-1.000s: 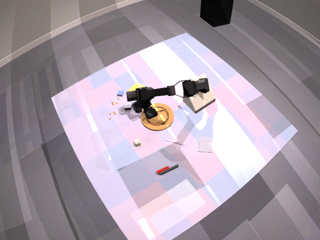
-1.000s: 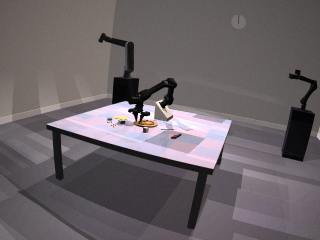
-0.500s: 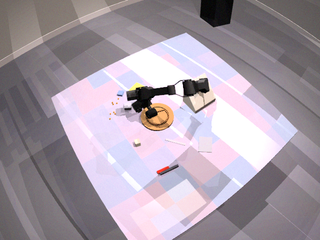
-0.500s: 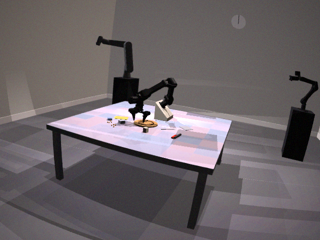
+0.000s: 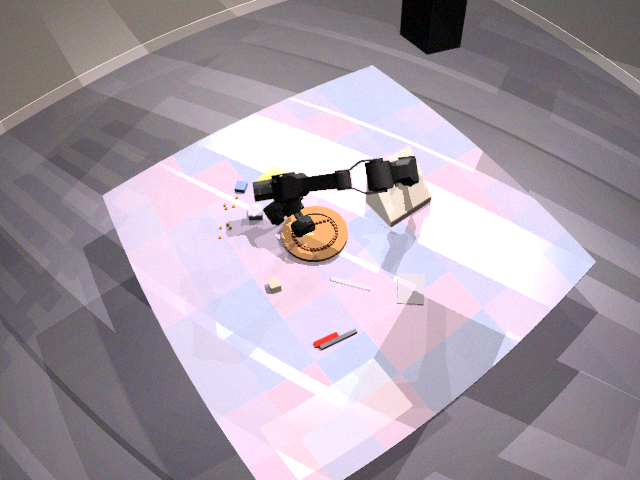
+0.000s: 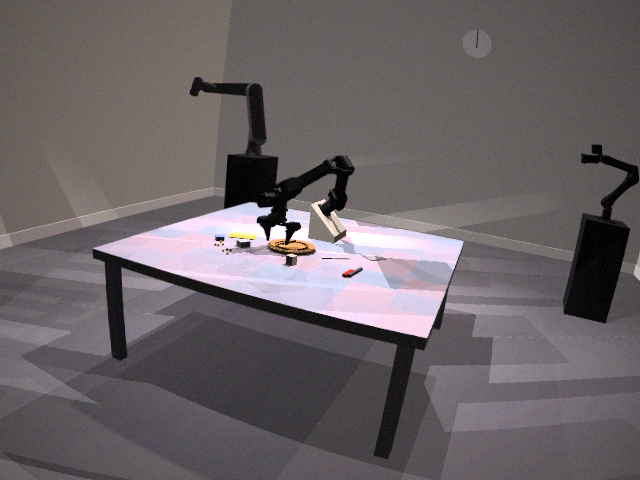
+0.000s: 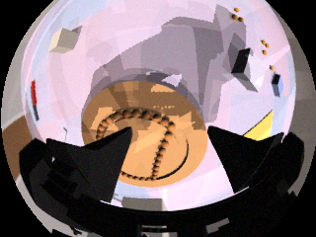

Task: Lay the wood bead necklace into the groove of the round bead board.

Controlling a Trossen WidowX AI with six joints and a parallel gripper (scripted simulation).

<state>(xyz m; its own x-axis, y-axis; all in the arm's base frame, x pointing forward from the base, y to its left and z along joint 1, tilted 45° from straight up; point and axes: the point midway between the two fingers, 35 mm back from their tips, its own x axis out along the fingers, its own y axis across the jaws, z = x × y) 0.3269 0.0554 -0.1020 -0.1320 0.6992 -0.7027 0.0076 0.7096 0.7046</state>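
Right now my gripper tip is 50 mm past the round bead board, 40 mm to the right of it and 10 mm above it. Also, from my gripper tip: cream cube (140 mm ahead, 160 mm to the left); white block (80 mm ahead, 110 mm to the right, 10 mm below); yellow sheet (40 mm behind, 210 mm to the right, 20 mm below).
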